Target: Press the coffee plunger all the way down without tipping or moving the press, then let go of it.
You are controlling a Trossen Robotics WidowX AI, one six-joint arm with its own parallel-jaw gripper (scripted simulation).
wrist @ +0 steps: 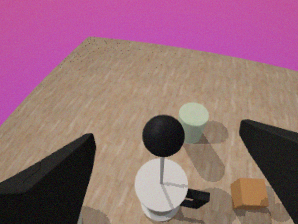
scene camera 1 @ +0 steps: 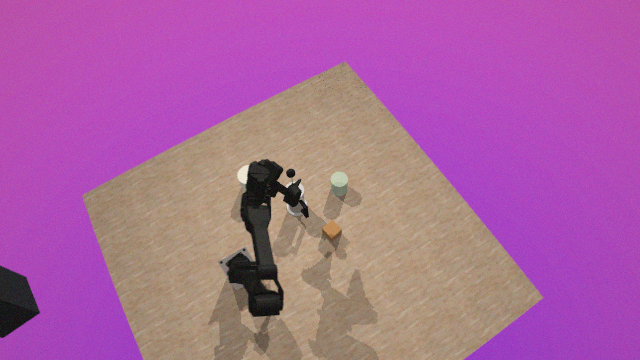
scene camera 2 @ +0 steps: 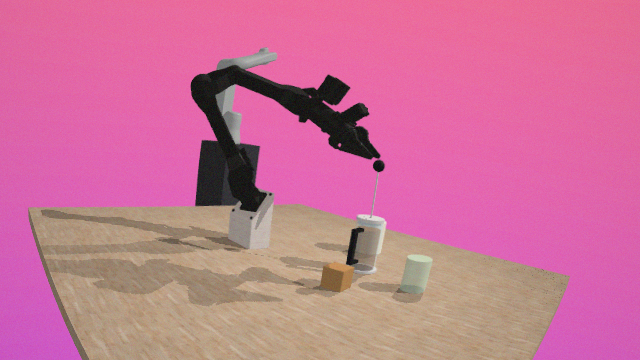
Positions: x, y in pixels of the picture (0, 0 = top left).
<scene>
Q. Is my gripper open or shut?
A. Open.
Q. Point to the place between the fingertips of my gripper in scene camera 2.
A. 376, 158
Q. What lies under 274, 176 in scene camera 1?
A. My gripper.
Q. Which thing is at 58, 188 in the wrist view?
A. My gripper.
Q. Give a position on a coffee press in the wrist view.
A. At 160, 184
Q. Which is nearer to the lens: the coffee press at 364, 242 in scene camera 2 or the orange cube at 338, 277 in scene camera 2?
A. The orange cube.
</scene>
